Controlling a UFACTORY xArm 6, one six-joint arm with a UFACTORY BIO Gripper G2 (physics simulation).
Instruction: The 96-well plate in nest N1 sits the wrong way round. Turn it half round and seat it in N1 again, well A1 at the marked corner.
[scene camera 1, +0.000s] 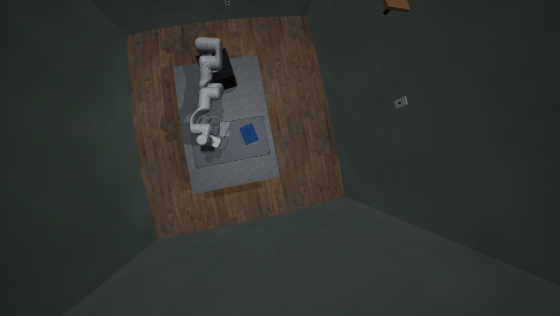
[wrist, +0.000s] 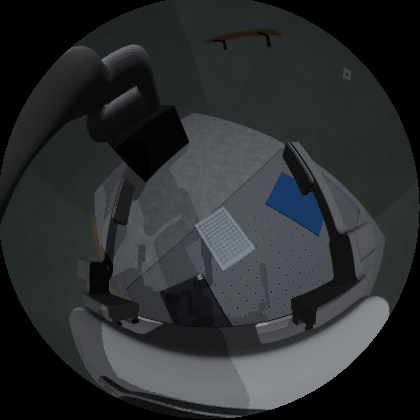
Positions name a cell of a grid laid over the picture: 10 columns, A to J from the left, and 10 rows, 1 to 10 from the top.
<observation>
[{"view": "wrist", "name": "my gripper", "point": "E4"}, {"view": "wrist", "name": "96-well plate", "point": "F6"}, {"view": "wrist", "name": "blue rectangle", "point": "G5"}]
</observation>
